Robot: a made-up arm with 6 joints. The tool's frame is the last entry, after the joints. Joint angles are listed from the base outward. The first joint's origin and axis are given. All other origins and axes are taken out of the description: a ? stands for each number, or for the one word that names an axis. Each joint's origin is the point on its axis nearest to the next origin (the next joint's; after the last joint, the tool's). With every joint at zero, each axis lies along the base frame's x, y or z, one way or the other. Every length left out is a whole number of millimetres.
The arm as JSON. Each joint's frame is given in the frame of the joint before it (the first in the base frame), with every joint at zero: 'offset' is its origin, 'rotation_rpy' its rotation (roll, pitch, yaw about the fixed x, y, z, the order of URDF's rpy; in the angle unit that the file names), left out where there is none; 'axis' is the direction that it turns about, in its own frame. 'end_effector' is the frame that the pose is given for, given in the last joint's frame.
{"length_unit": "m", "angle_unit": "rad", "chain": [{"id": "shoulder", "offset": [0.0, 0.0, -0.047], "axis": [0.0, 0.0, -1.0]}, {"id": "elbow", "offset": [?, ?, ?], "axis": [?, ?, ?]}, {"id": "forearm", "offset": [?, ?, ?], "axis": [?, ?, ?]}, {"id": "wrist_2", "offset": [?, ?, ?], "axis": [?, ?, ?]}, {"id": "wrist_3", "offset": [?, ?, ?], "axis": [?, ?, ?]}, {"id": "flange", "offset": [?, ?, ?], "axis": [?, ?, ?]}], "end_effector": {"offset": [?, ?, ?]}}
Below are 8 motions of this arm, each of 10 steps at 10 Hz.
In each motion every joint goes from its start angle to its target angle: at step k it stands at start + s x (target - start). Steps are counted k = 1, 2, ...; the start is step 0. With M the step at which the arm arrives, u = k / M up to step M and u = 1 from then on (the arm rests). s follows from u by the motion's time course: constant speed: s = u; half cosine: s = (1 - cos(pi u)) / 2; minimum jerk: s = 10 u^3 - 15 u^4 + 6 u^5.
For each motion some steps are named. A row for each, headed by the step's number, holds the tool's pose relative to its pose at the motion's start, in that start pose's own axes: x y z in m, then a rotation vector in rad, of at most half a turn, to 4 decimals.
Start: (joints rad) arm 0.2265 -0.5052 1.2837 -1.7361 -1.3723 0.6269
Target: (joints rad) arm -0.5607 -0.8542 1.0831 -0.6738 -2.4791 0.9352
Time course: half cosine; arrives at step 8
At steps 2, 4, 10:
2: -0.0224 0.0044 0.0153 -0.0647 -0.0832 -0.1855
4: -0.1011 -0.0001 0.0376 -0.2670 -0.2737 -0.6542
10: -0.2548 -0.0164 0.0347 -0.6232 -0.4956 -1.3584

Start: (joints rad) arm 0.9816 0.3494 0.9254 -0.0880 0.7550 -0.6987
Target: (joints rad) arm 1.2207 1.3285 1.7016 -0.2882 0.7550 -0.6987
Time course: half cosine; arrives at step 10
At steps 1, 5, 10:
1: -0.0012 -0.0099 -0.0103 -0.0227 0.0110 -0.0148
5: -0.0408 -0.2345 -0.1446 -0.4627 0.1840 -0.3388
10: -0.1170 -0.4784 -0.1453 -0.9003 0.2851 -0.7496

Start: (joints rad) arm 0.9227 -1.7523 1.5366 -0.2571 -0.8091 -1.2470
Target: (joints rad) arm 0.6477 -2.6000 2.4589 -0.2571 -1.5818 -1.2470
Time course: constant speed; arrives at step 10
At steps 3, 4, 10:
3: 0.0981 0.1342 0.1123 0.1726 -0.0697 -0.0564
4: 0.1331 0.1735 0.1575 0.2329 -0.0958 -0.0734
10: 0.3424 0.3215 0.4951 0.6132 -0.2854 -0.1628

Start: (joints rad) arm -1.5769 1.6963 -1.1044 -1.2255 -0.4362 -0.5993
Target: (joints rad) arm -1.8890 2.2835 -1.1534 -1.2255 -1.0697 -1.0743
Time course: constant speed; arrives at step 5
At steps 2, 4, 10:
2: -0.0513 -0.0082 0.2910 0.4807 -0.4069 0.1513
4: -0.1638 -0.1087 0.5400 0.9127 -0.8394 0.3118
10: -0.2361 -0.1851 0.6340 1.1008 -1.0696 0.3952

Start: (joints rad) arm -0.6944 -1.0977 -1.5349 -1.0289 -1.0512 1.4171
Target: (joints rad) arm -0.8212 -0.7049 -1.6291 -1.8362 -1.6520 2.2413
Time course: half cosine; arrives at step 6
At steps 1, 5, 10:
1: 0.0034 -0.0113 -0.0087 -0.0688 -0.0200 -0.0422
5: -0.0177 -0.1449 -0.1189 -0.8917 -0.1108 -0.6286
10: -0.0247 -0.1527 -0.1280 -0.9469 -0.1054 -0.6760

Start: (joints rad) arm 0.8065 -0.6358 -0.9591 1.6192 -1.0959 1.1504
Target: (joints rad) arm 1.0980 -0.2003 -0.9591 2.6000 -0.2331 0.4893
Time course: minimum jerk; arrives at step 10
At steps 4, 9, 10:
4: 0.0114 0.0240 0.0165 0.4035 0.4016 0.1122
9: 0.0432 0.0337 0.0290 1.4354 1.1845 0.1254
10: 0.0437 0.0334 0.0287 1.4497 1.1934 0.1237

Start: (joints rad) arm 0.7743 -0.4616 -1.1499 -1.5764 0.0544 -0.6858
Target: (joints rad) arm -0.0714 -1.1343 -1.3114 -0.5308 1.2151 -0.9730
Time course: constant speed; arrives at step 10
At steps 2, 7, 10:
2: 0.0281 -0.0010 -0.0070 0.3003 0.1689 -0.1326
7: 0.0842 0.0172 -0.0234 1.0056 0.7019 -0.2749
10: 0.1012 0.0458 -0.0189 1.3374 1.0969 -0.2163

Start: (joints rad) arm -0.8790 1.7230 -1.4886 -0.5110 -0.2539 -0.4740
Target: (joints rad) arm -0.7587 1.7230 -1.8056 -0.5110 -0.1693 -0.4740
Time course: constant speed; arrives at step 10
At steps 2, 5, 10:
2: 0.0106 -0.0121 -0.0300 -0.0311 -0.0452 -0.0052
5: 0.0273 -0.0318 -0.0725 -0.0765 -0.1134 -0.0111
10: 0.0569 -0.0680 -0.1363 -0.1483 -0.2286 -0.0154

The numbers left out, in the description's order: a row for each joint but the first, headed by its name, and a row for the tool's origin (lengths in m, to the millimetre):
elbow: xyz -0.343 0.099 0.0, axis 0.0 0.0 1.0
forearm: xyz 0.041 0.356 0.0, axis 0.0 1.0 0.0
wrist_2: xyz -0.152 0.0 -0.098, axis 1.0 0.0 0.0
wrist_3: xyz 0.0 0.203 -0.077, axis 0.0 1.0 0.0
flange: xyz 0.124 0.0 0.088, axis -1.0 0.0 0.0
tool: xyz 0.0 0.066 -0.07

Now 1 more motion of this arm.
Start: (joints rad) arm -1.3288 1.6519 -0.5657 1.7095 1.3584 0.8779
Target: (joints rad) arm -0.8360 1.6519 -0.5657 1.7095 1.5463 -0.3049
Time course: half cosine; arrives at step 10
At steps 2, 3, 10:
2: 0.0040 -0.0308 0.0117 0.1025 0.0027 -0.0318
3: 0.0070 -0.0675 0.0266 0.2216 0.0015 -0.0691
10: -0.0319 -0.3640 0.1614 1.0831 -0.1516 -0.3232

